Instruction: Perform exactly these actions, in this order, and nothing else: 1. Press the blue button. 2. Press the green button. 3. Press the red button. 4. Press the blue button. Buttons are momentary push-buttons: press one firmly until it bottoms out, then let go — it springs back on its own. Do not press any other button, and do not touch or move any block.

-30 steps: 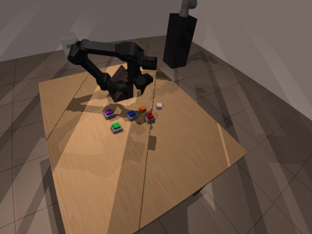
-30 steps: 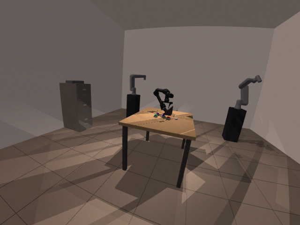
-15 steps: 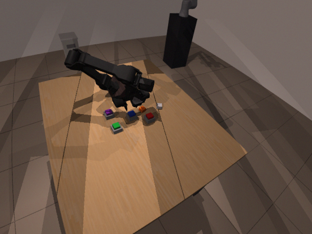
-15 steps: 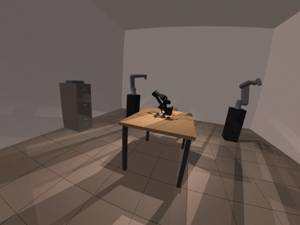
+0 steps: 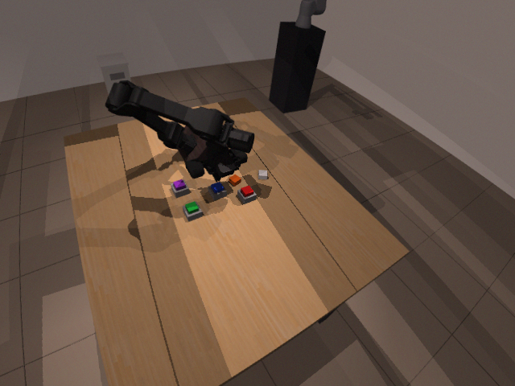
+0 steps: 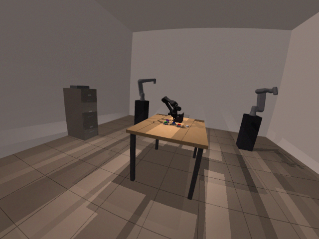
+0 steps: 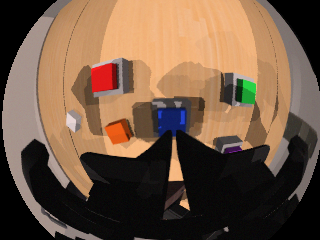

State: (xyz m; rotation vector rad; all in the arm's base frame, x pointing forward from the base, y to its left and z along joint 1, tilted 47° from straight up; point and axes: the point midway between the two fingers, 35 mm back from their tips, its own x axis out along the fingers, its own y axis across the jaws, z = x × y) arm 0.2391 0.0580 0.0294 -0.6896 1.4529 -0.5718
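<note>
Right now the blue button is 30 mm below my gripper tip. The rest, counted from my gripper tip: orange block: 30 mm behind, 80 mm to the left, 50 mm below; green button: 50 mm ahead, 110 mm to the right, 30 mm below; red button: 50 mm ahead, 90 mm to the left, 30 mm below.
</note>
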